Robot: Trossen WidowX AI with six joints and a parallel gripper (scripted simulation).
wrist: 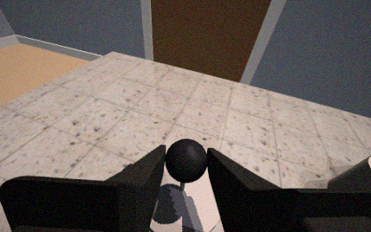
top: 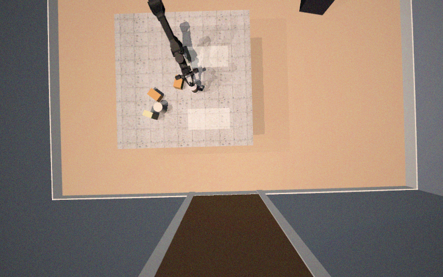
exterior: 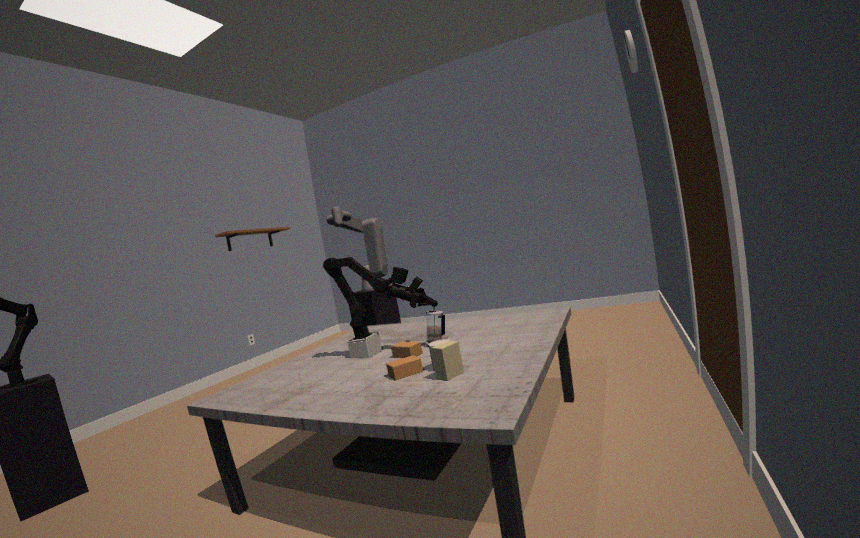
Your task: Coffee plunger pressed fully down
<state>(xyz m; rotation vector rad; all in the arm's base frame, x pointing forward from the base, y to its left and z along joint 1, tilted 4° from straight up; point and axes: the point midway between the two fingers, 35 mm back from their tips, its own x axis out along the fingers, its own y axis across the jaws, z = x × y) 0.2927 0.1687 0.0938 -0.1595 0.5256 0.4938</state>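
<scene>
Now: gripper tip 9 cm above the coffee press, 2 cm past it and 1 cm to the right of it. Round my gripper tip: cream block (36 cm to the right, 27 cm ahead, 13 cm below).
</scene>
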